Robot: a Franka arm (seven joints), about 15 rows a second.
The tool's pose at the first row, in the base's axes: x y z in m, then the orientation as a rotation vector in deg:
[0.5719 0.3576 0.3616 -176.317 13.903 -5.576]
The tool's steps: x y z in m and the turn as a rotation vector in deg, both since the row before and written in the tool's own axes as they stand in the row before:
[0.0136 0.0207 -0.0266 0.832 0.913 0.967]
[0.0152 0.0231 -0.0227 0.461 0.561 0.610]
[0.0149 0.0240 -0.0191 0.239 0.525 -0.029]
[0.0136 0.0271 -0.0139 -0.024 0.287 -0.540]
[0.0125 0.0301 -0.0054 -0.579 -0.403 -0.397]
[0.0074 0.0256 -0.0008 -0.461 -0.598 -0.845]
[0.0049 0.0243 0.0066 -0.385 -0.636 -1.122]
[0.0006 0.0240 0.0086 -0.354 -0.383 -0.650]
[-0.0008 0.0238 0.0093 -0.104 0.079 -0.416]
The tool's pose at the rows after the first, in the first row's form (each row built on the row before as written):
[0.5803 0.3338 0.3877 -175.357 15.321 -7.012]
[0.5894 0.3071 0.4097 -174.803 16.217 -7.882]
[0.5978 0.2795 0.4279 -174.579 16.170 -8.709]
[0.6048 0.2495 0.4406 -174.705 15.372 -9.179]
[0.6113 0.2174 0.4446 -175.348 14.834 -8.536]
[0.6143 0.1909 0.4442 -175.943 13.577 -7.623]
[0.6161 0.1665 0.4365 -176.489 11.875 -6.665]
[0.6142 0.1431 0.4266 -176.926 10.900 -6.076]
[0.6112 0.1200 0.4161 -177.082 10.273 -6.207]

